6 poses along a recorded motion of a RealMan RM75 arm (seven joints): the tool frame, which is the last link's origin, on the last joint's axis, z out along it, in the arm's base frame.
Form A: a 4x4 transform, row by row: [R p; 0 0 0 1], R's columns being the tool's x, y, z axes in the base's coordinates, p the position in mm. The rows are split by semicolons.
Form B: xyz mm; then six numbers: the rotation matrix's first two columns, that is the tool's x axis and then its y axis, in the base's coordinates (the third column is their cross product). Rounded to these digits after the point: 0 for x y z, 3 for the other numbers.
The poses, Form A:
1: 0.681 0.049 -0.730 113; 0.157 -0.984 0.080 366; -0.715 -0.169 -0.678 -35; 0 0 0 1
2: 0.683 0.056 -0.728 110; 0.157 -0.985 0.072 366; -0.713 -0.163 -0.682 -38; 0 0 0 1
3: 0.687 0.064 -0.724 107; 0.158 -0.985 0.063 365; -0.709 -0.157 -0.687 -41; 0 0 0 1
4: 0.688 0.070 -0.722 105; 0.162 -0.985 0.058 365; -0.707 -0.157 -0.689 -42; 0 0 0 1
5: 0.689 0.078 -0.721 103; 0.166 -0.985 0.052 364; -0.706 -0.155 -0.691 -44; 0 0 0 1
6: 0.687 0.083 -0.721 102; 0.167 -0.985 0.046 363; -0.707 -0.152 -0.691 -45; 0 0 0 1
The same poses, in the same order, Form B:
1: 113 366 -35 0.681 0.157 -0.715 0.049 -0.984 -0.169
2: 110 366 -38 0.683 0.157 -0.713 0.056 -0.985 -0.163
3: 107 365 -41 0.687 0.158 -0.709 0.064 -0.985 -0.157
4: 105 365 -42 0.688 0.162 -0.707 0.070 -0.985 -0.157
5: 103 364 -44 0.689 0.166 -0.706 0.078 -0.985 -0.155
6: 102 363 -45 0.687 0.167 -0.707 0.083 -0.985 -0.152
